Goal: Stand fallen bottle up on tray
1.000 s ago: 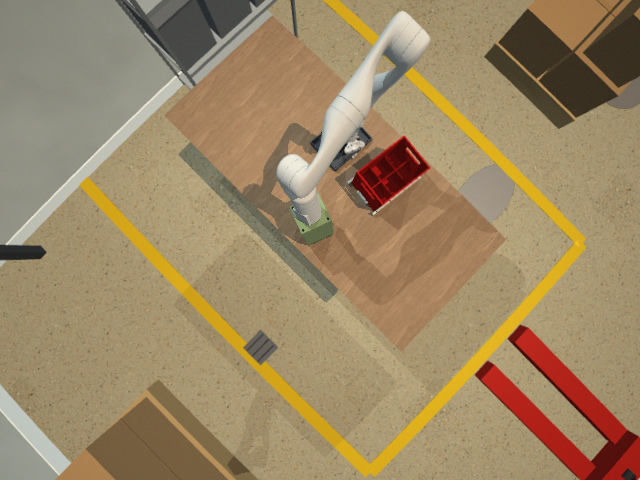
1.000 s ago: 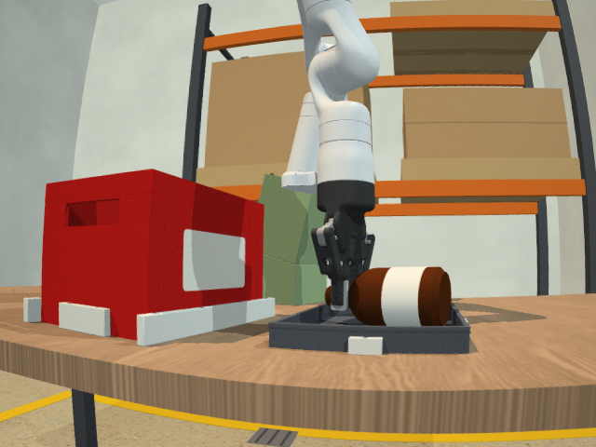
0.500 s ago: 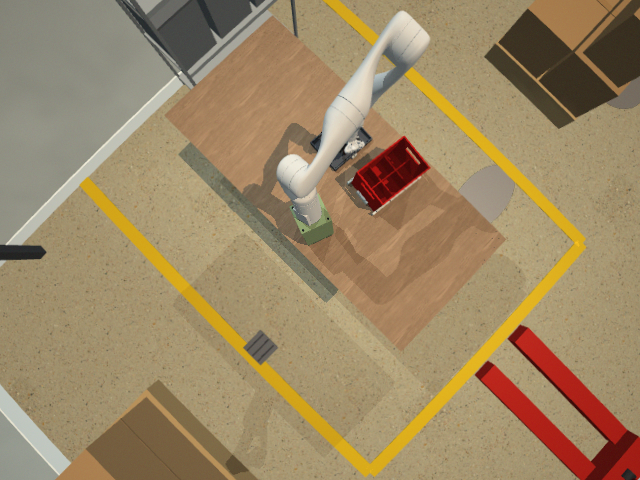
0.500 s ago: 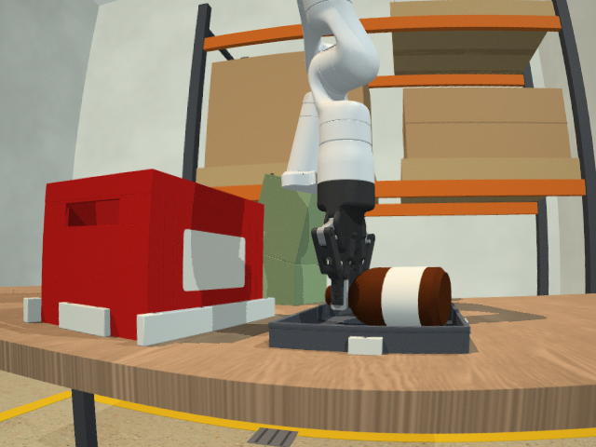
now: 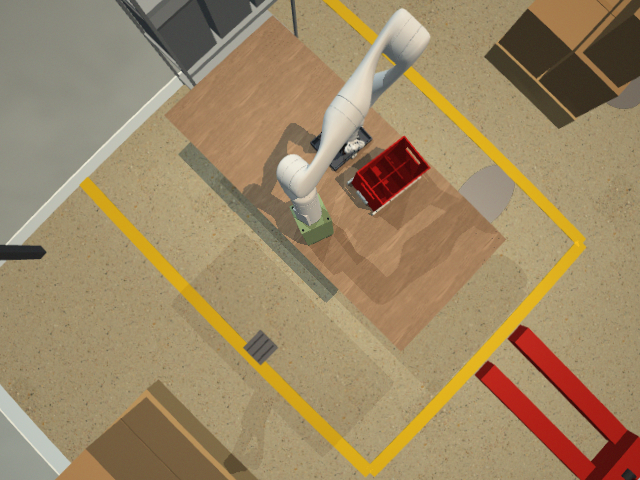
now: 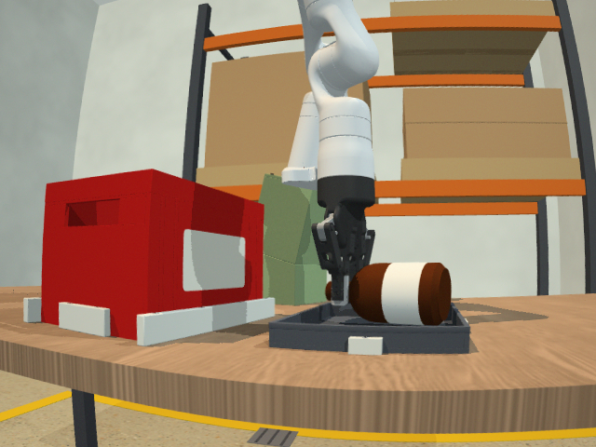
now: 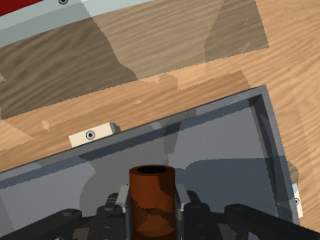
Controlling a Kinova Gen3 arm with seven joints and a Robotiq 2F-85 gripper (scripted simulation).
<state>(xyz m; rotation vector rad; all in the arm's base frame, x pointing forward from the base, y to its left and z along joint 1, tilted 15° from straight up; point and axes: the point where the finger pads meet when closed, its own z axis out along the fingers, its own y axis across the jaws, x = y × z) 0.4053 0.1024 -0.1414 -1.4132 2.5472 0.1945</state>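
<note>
Now: hand 4 cm to the right of the brown bottle and 3 cm short of it. The rest, counted from my hand: red crate 25 cm to the right, 3 cm above; then dark grey tray 4 cm to the left, 4 cm below, 4 cm ahead.
</note>
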